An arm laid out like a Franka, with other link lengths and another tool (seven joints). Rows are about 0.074 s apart.
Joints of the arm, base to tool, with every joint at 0 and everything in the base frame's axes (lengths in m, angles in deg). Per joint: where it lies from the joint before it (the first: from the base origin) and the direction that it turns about. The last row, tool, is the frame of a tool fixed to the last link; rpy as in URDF.
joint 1: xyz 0 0 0.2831 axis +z
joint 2: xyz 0 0 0 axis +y
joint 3: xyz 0 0 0.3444 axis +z
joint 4: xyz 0.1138 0 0 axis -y
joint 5: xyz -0.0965 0 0.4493 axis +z
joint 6: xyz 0 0 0 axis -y
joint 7: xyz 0.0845 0 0 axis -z
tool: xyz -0.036 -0.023 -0.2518 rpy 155.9 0 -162.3
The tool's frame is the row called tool.
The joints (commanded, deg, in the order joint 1, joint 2, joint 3, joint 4, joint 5, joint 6, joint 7), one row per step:
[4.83, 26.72, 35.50, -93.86, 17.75, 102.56, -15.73]
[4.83, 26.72, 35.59, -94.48, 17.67, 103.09, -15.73]
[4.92, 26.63, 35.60, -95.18, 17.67, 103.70, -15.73]
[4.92, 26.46, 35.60, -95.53, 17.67, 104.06, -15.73]
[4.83, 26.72, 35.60, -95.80, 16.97, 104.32, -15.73]
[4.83, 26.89, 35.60, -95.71, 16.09, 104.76, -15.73]
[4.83, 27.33, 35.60, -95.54, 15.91, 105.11, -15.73]
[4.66, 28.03, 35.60, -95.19, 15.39, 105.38, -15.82]
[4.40, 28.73, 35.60, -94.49, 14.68, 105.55, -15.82]
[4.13, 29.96, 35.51, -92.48, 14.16, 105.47, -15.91]
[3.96, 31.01, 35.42, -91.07, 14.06, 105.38, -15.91]
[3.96, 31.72, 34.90, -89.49, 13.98, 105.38, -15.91]
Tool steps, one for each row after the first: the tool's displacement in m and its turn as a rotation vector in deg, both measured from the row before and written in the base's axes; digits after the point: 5 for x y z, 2 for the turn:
[-0.00239, 0.00028, -0.00461, -0.16, 0.03, 0.01]
[-0.00280, 0.00060, -0.00451, -0.15, -0.02, -0.03]
[-0.00061, -0.00001, -0.00112, -0.04, -0.17, -0.09]
[0.00097, -0.00308, -0.00562, -0.51, -0.18, 0.16]
[0.00379, -0.00154, -0.00243, -0.33, -0.79, 0.16]
[0.00208, 0.00060, -0.00325, 0.10, -0.07, -0.13]
[0.00459, -0.00175, -0.00492, -0.02, -0.13, -0.08]
[0.00756, -0.00259, -0.00262, -0.03, -0.42, -0.21]
[0.01478, -0.00082, 0.00185, 0.68, -0.62, -0.57]
[0.00935, -0.00022, -0.00032, 0.56, -0.05, -0.57]
[0.01300, -0.00217, 0.00264, 0.49, -0.60, -0.88]

